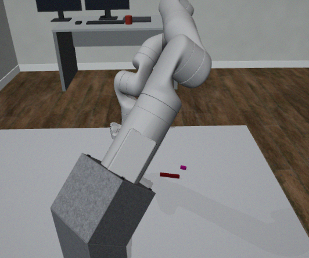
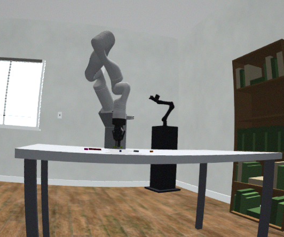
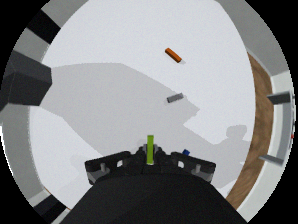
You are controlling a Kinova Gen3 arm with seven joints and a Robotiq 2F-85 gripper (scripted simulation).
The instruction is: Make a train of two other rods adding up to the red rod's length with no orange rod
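Now: the magenta rod 1 cm behind my hand, 18 cm to the right of it and 3 cm below it. Also, from my hand: grey rod: 5 cm ahead, 9 cm to the left, 3 cm below; lime rod: 1 cm below; blue rod: 7 cm ahead, 2 cm to the right, 3 cm below.
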